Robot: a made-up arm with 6 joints. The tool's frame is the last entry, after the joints. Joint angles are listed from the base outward. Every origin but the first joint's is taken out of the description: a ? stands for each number. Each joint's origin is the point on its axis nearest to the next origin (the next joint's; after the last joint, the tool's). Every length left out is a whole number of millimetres.
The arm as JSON. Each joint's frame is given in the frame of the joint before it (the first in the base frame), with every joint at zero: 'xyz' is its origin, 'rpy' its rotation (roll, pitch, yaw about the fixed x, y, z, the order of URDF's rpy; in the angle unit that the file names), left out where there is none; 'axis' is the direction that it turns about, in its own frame. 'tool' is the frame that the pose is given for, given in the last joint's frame.
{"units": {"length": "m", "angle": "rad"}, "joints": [
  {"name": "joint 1", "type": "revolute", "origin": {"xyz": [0.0, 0.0, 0.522]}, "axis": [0.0, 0.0, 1.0]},
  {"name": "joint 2", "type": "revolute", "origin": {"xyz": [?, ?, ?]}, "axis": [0.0, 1.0, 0.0]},
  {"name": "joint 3", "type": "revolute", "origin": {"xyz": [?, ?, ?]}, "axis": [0.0, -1.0, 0.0]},
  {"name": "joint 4", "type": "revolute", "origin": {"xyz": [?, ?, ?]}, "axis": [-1.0, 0.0, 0.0]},
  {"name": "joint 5", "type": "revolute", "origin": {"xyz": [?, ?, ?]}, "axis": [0.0, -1.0, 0.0]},
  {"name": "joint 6", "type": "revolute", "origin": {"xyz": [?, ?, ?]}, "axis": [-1.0, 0.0, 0.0]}
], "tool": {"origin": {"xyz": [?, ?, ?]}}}
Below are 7 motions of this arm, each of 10 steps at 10 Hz.
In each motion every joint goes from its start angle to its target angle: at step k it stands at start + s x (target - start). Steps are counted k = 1, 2, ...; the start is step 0. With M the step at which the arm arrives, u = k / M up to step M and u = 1 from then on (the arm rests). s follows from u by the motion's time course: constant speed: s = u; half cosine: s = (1 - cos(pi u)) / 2; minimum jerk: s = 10 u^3 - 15 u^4 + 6 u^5.
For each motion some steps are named. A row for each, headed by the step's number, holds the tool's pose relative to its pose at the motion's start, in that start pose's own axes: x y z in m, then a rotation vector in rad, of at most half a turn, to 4 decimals.
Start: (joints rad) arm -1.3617 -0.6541 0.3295 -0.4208 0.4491 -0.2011
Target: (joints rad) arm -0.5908 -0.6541 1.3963 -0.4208 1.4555 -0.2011
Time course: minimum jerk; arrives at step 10
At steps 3, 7, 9, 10:
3: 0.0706 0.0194 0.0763 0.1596 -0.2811 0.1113
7: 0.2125 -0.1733 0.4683 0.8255 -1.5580 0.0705
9: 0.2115 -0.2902 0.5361 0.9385 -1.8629 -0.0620
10: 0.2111 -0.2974 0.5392 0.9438 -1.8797 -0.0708

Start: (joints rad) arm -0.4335 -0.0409 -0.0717 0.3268 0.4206 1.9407
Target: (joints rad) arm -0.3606 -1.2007 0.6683 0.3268 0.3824 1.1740
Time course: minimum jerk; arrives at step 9
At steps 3, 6, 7, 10:
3: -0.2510 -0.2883 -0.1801 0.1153 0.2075 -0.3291
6: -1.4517 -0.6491 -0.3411 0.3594 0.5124 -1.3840
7: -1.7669 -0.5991 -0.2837 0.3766 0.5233 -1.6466
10: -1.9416 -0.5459 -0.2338 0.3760 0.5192 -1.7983

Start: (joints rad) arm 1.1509 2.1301 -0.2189 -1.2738 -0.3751 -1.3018
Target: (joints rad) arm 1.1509 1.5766 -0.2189 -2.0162 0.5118 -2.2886
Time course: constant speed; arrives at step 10
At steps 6, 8, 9, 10:
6: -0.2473 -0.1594 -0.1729 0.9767 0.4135 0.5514
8: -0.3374 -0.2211 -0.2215 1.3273 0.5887 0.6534
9: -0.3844 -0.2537 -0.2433 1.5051 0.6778 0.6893
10: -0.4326 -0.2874 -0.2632 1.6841 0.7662 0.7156

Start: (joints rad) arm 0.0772 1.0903 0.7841 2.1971 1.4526 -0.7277
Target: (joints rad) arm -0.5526 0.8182 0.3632 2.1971 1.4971 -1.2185
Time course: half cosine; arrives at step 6
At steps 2, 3, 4, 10:
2: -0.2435 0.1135 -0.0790 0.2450 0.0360 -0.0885
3: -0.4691 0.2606 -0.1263 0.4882 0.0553 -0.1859
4: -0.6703 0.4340 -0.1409 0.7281 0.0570 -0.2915
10: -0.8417 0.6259 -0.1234 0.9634 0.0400 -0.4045

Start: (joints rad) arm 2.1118 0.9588 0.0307 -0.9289 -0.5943 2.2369
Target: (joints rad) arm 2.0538 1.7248 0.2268 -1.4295 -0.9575 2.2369
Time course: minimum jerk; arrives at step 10
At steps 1, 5, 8, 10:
1: 0.0070 0.0012 -0.0033 0.0062 -0.0030 0.0050
5: 0.3937 0.1469 -0.1919 0.3751 -0.1714 0.2576
8: 0.6909 0.3965 -0.3383 0.7275 -0.3143 0.4178
10: 0.7249 0.4364 -0.3546 0.7747 -0.3320 0.4335

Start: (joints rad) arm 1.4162 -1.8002 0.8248 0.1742 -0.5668 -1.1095
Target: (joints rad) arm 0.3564 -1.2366 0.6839 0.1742 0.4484 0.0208
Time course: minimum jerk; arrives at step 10
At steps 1, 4, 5, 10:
1: 0.0076 0.0074 -0.0154 -0.0182 0.0027 0.0059
4: 0.2172 0.1734 -0.6188 -0.6600 0.0761 0.2438
5: 0.2871 0.1703 -0.9889 -1.0229 0.0975 0.4078
10: 0.3408 -0.1971 -1.8407 -1.9171 0.0517 0.9670

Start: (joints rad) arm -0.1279 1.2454 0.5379 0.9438 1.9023 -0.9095
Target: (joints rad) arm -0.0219 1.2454 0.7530 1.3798 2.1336 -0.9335
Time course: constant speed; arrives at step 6
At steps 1, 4, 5, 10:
1: 0.0616 -0.0118 -0.0066 0.0120 0.0255 0.1081
4: 0.2481 -0.0250 -0.0301 0.0550 0.1105 0.4246
5: 0.3098 -0.0222 -0.0392 0.0716 0.1421 0.5270
10: 0.3708 -0.0161 -0.0488 0.0893 0.1755 0.6275

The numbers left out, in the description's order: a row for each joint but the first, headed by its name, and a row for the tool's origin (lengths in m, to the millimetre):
joint 2: 0.0 0.0 0.0
joint 3: 0.0 0.0 1.168
joint 4: 0.705 0.0 0.0
joint 5: 0.0 -0.289 0.0
joint 6: 0.0 0.0 0.0
tool: 0.0 0.0 0.0

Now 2 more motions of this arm.
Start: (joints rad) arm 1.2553 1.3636 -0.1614 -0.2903 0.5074 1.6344
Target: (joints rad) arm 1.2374 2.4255 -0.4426 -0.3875 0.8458 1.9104
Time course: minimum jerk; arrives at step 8
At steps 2, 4, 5, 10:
2: 0.0551 0.1265 -0.0177 -0.0385 0.0332 0.1009
4: 0.1153 0.6167 -0.1045 -0.2030 0.1360 0.4940
5: 0.0520 0.8695 -0.1595 -0.3069 0.1736 0.7215
10: -0.1013 1.1259 -0.2245 -0.4423 0.1943 1.0045

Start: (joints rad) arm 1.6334 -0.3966 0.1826 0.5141 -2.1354 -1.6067
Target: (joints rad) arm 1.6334 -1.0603 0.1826 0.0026 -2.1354 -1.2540
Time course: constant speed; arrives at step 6
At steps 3, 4, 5, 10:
3: 0.1309 -0.4437 0.1207 -0.2035 0.2651 0.3231
4: 0.1995 -0.5809 0.1406 -0.2820 0.3292 0.4483
5: 0.2784 -0.7105 0.1506 -0.3648 0.3796 0.5808
10: 0.3664 -0.8316 0.1508 -0.4511 0.4154 0.7193

